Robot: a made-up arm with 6 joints. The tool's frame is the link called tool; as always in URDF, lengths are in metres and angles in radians. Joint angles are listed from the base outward.
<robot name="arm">
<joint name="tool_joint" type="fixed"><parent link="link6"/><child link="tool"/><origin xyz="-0.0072 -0.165 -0.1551" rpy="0 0 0"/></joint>
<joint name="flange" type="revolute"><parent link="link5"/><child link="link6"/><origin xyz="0.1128 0.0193 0.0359" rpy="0 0 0"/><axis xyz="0 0 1"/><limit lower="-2.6" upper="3.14"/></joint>
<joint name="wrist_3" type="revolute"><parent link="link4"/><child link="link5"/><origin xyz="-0.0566 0.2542 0.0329" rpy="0 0 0"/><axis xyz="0.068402 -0.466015 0.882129"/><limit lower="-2.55" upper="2.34"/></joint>
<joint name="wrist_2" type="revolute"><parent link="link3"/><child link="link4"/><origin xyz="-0.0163 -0.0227 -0.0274" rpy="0 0 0"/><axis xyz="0 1 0"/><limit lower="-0.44" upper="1.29"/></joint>
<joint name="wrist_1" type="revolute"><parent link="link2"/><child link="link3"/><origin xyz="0.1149 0.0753 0.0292" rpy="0 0 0"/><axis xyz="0.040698 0.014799 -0.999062"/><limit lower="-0.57" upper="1.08"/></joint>
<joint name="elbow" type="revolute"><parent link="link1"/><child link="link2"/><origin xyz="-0.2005 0.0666 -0.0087" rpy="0 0 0"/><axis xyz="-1 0 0"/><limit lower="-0.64" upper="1"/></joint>
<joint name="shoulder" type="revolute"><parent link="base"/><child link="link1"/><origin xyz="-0.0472 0.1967 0.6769" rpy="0 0 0"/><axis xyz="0 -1 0"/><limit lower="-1.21" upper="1.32"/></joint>
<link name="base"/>
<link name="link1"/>
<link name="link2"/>
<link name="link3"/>
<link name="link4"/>
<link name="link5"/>
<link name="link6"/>
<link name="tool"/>
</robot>
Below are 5 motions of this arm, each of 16 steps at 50 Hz.
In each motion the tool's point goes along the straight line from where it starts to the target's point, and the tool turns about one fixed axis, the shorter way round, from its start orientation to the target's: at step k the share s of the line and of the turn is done. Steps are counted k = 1, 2, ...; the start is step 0. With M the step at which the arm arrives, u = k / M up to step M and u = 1 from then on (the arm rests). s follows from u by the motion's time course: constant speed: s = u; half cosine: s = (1 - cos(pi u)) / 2; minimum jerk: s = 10 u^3 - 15 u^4 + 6 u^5.
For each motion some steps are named. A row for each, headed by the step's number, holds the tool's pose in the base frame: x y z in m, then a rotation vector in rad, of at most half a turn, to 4 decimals.
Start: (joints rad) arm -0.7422 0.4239 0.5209 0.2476 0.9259 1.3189
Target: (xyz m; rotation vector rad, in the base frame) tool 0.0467 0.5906 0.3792 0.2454 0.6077 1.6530
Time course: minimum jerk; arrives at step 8
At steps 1, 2, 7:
1: 0.0373 0.5980 0.3825 0.2479 0.6125 1.6852
2: 0.0381 0.5974 0.3822 0.2477 0.6121 1.6823
7: 0.0465 0.5907 0.3793 0.2454 0.6078 1.6535

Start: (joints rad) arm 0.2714 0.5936 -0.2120 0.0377 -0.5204 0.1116
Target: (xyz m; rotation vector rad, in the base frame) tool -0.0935 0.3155 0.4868 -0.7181 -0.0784 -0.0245
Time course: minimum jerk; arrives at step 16
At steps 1, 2, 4, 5, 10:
1: -0.1562 0.3007 0.4926 -0.6184 -0.0389 -0.3008
2: -0.1554 0.3009 0.4925 -0.6198 -0.0395 -0.2970
4: -0.1499 0.3022 0.4920 -0.6289 -0.0430 -0.2729
5: -0.1451 0.3033 0.4915 -0.6368 -0.0460 -0.2518
10: -0.1108 0.3114 0.4884 -0.6915 -0.0676 -0.1010

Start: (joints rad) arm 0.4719 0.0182 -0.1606 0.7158 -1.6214 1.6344
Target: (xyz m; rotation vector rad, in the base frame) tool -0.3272 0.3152 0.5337 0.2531 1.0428 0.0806
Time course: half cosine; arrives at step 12
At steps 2, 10, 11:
2: -0.2911 0.3253 0.4777 0.3072 0.8296 0.1592
10: -0.3246 0.3159 0.5297 0.2571 1.0276 0.0864
11: -0.3265 0.3154 0.5327 0.2541 1.0389 0.0821

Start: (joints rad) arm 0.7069 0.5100 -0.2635 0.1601 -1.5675 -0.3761
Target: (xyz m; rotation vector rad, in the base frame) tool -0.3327 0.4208 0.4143 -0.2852 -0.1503 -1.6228
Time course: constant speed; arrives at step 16
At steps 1, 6, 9, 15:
1: -0.2776 0.4509 0.3663 -0.2348 -0.1257 -1.8548
6: -0.2960 0.4409 0.3823 -0.2523 -0.1342 -1.7776
9: -0.3070 0.4348 0.3919 -0.2624 -0.1392 -1.7312
15: -0.3290 0.4228 0.4111 -0.2820 -0.1488 -1.6383

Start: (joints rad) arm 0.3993 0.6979 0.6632 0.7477 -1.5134 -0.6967
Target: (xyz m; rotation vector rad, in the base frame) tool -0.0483 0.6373 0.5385 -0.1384 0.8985 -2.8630
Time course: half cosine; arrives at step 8
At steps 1, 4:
1: -0.0629 0.6377 0.5178 -0.3035 0.8181 -2.9109
4: -0.0559 0.6375 0.5277 -0.2239 0.8573 -2.8892

